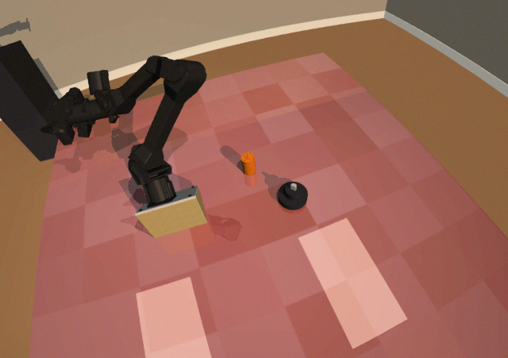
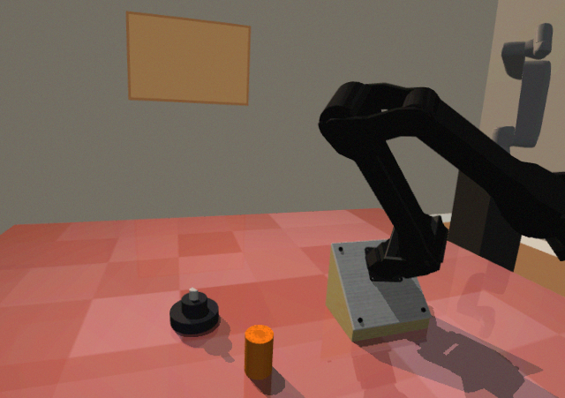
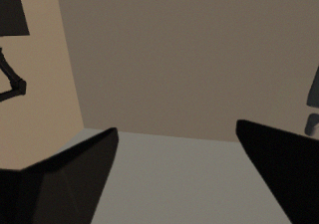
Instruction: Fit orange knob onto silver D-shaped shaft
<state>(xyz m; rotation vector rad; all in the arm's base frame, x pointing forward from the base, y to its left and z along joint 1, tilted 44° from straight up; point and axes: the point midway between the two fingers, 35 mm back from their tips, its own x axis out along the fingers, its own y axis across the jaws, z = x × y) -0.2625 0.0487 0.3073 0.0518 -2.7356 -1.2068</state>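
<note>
Right now my gripper tip is 56 cm short of the orange knob, 13 cm to the left of it and 22 cm above it. From my gripper tip the other things lie so: pedestal (66 cm ahead, 26 cm to the right, 23 cm below).
</note>
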